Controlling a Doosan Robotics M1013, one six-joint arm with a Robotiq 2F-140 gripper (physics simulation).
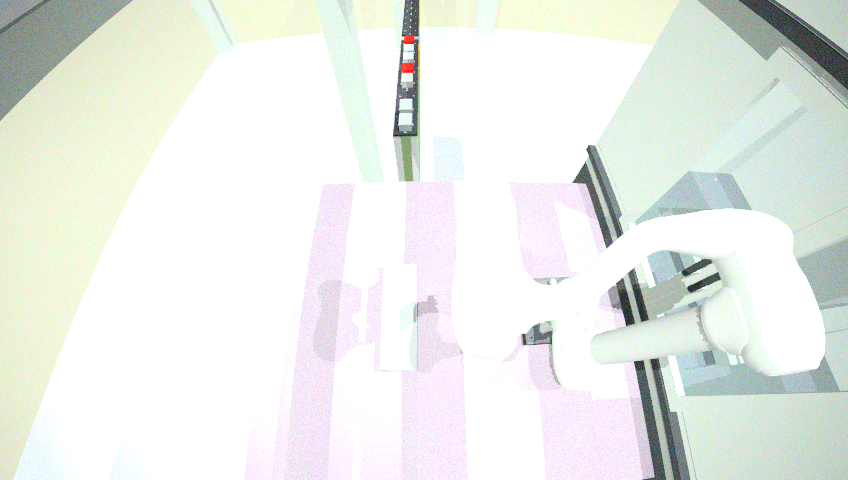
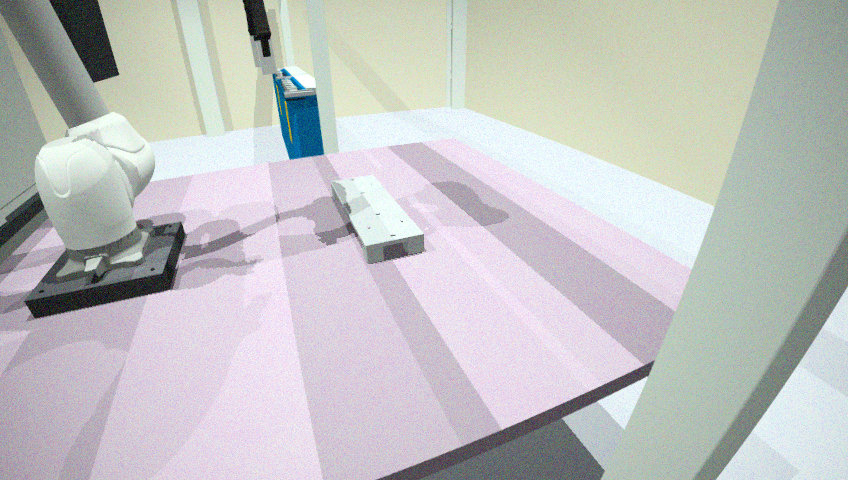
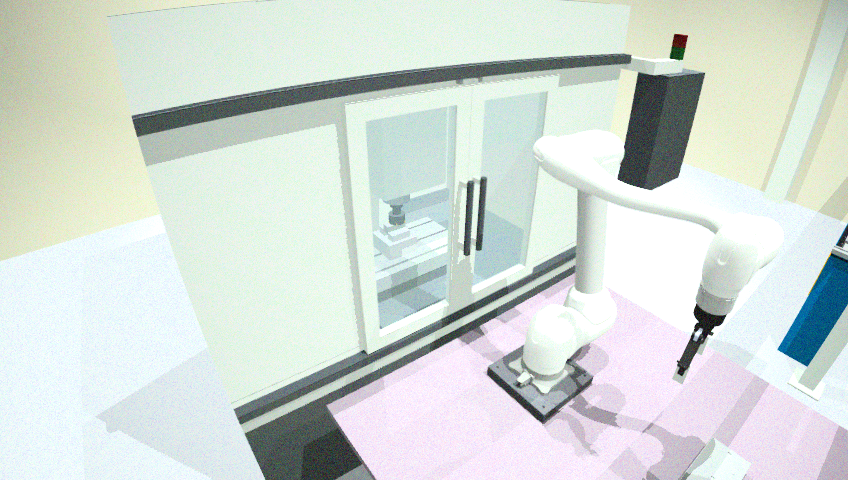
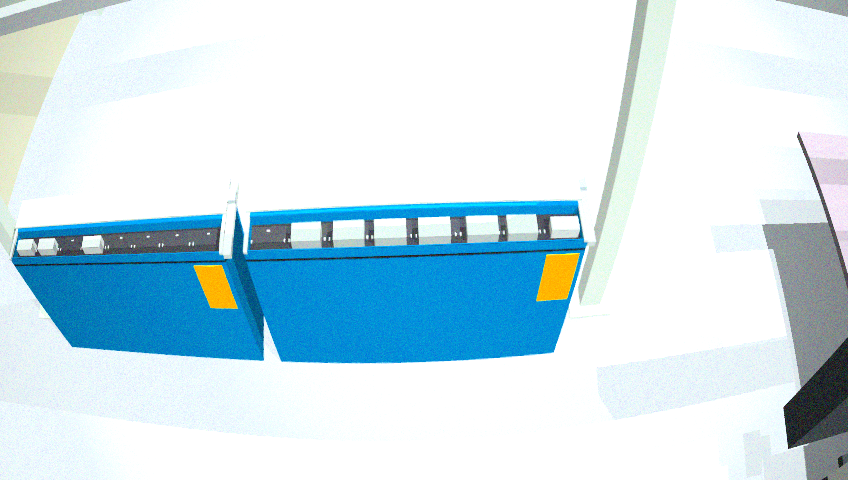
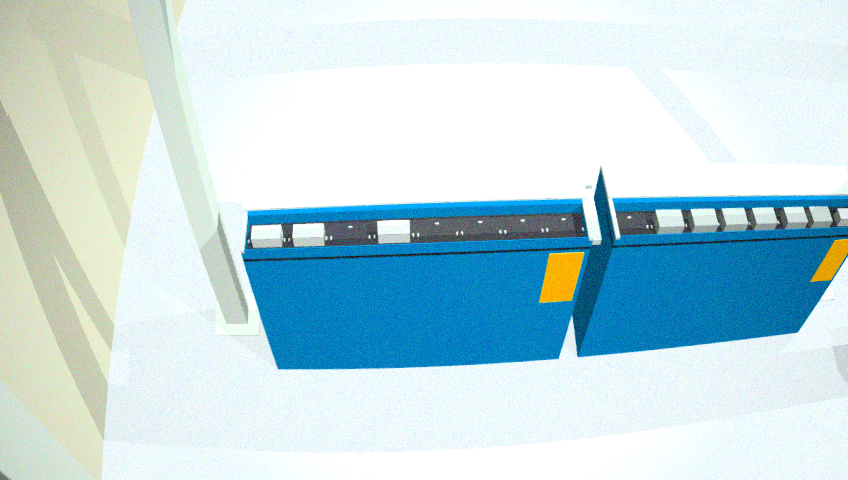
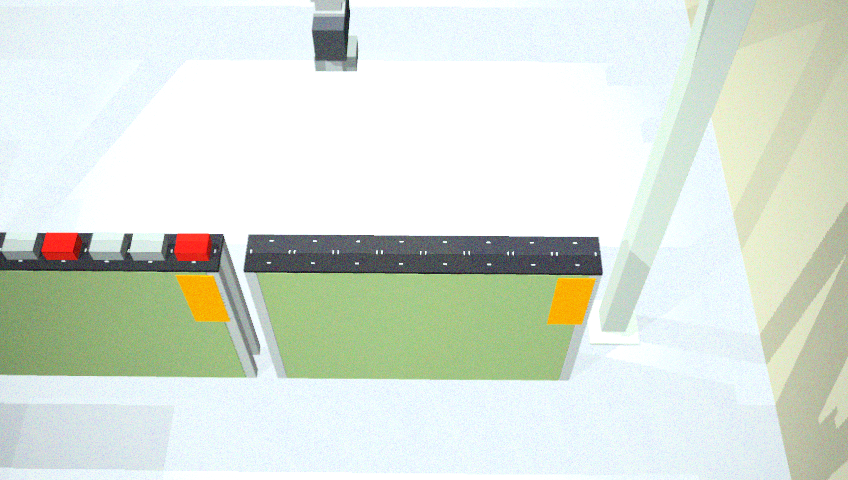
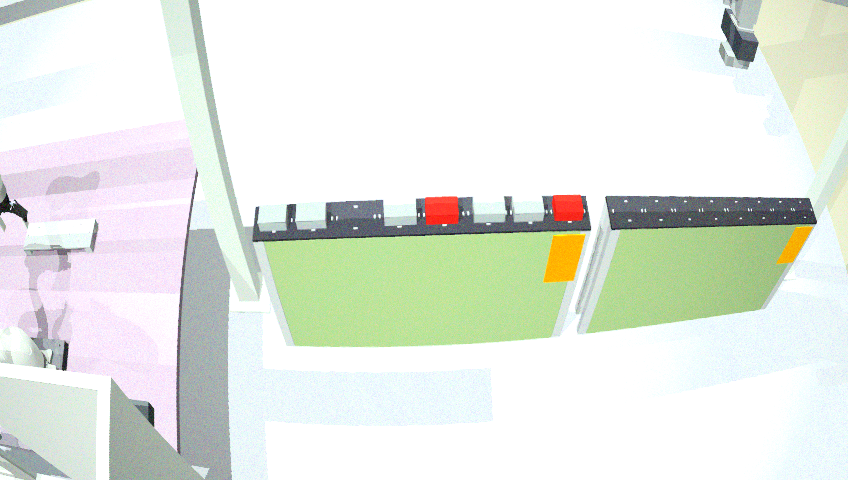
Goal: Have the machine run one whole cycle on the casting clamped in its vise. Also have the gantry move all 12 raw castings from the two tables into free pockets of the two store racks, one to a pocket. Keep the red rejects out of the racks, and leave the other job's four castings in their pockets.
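Frame: origin at the arm's base, x ahead, y left, z up, level; centimetres.
Seen in the pictures: gripper, fingertip midpoint: (image 2: pixel 265 70) (image 7: pixel 16 227); arm's base at its link origin: (image 2: pixel 110 254) (image 3: pixel 541 369).
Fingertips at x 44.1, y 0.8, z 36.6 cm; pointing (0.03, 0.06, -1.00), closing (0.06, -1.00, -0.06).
Offsets run from my fingertips to a thing's top centre. "pt": to the spot under its first point. Level surfaces: height alone.
My gripper (image 3: pixel 692 360) (image 2: pixel 263 58) hangs open and empty above the pink table. The machine doors (image 3: pixel 410 220) are shut; behind the glass the spindle (image 3: pixel 396 212) stands low, close over the vise (image 3: pixel 392 242); the casting there is hard to make out. One green table (image 7: pixel 416 285) bears several pale castings @(dx +16.7, dy -124.3, dz -31.0 cm) (image 7: pixel 310 215) and two red rejects @(dx +15.3, dy -166.2, dz -31.0 cm) (image 7: pixel 441 209) (image 7: pixel 567 207). The other green table (image 6: pixel 416 327) (image 7: pixel 684 279) bears no castings. One blue rack (image 4: pixel 404 309) holds several castings (image 4: pixel 389 230); the other rack (image 5: pixel 404 303) holds three castings (image 5: pixel 393 230). The gantry head (image 6: pixel 330 41) (image 7: pixel 739 42) has a pale block, apparently a casting, under it.
A pale slotted block @(dx +20.9, dy -3.0, dz -35.6 cm) (image 2: pixel 380 217) (image 7: pixel 59 234) lies on the pink table @(dz -41.0 cm) (image 2: pixel 368 356). The arm's dark base plate (image 3: pixel 538 386) is bolted beside the machine. A dark control box (image 3: pixel 660 127) with a stack light @(pt dx -74.9, dy +124.9, dz +67.6 cm) (image 3: pixel 678 46) hangs near the arm. Gantry posts (image 7: pixel 208 148) (image 4: pixel 630 136) stand beside the tables and racks.
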